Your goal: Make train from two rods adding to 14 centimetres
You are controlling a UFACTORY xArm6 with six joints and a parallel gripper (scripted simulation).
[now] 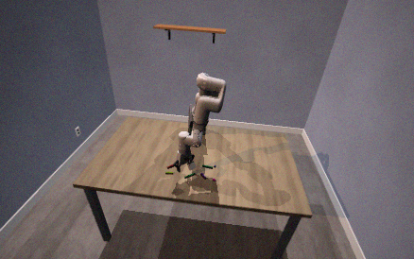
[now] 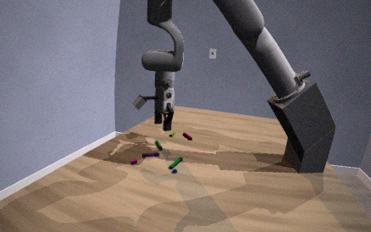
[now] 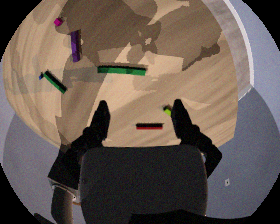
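Now: hand 50 mm past the purple rod, 130 mm to the right of it and 70 mm above it. Also, from my hand: magenta rod: 40 mm behind, 210 mm to the left, 70 mm below; lime rod: 20 mm ahead, 110 mm to the right, 70 mm below; red rod: 50 mm behind, 130 mm to the right, 70 mm below.
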